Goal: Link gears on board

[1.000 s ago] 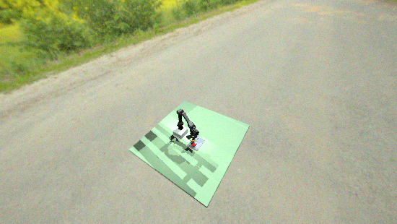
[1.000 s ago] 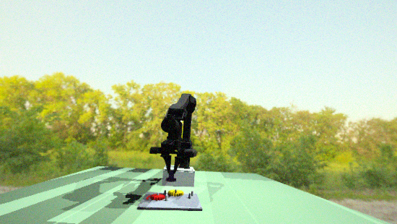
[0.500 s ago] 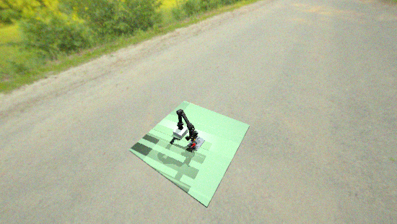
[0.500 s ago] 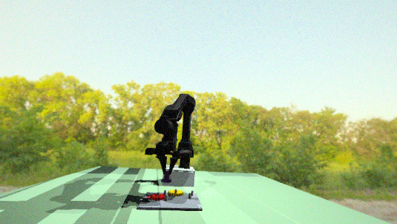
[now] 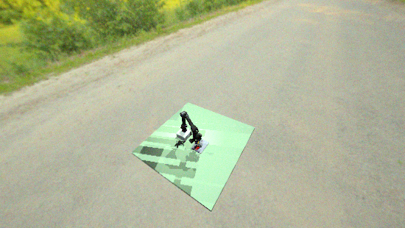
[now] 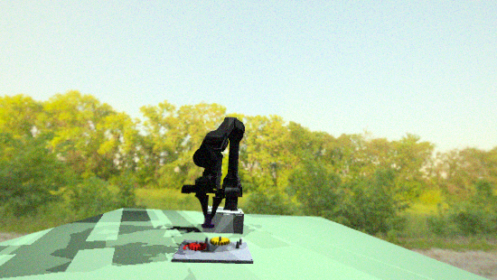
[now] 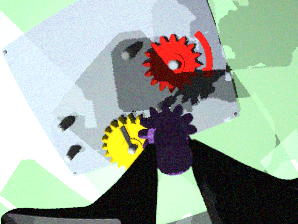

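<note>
Now: gripper tip 70 mm above the red gear, 40 mm short of it and 20 mm to the left of it. From my gripper tip the other things lie so: grey board 80 mm below, 40 mm ahead, 30 mm to the left; then purple gear 10 mm below; then yellow gear 70 mm below, 40 mm to the left, 30 mm behind.
</note>
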